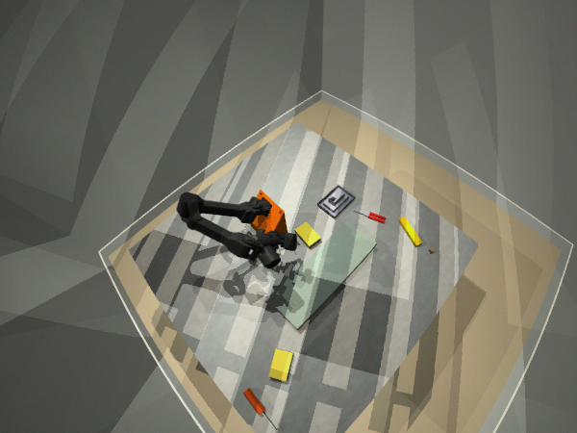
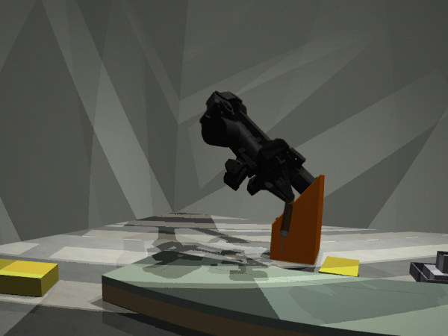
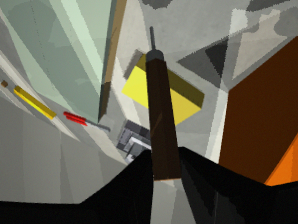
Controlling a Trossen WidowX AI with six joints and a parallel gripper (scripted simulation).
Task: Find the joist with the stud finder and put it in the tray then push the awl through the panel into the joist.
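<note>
Right now the awl is 30 mm ahead of my gripper tip and 50 mm below it. The rest, counted from my gripper tip: stud finder 30 mm behind, 340 mm to the left, 100 mm below; yellow bar 350 mm ahead, 480 mm to the left, 140 mm below; dark-rimmed tray 30 mm behind, 350 mm to the left, 140 mm below.
</note>
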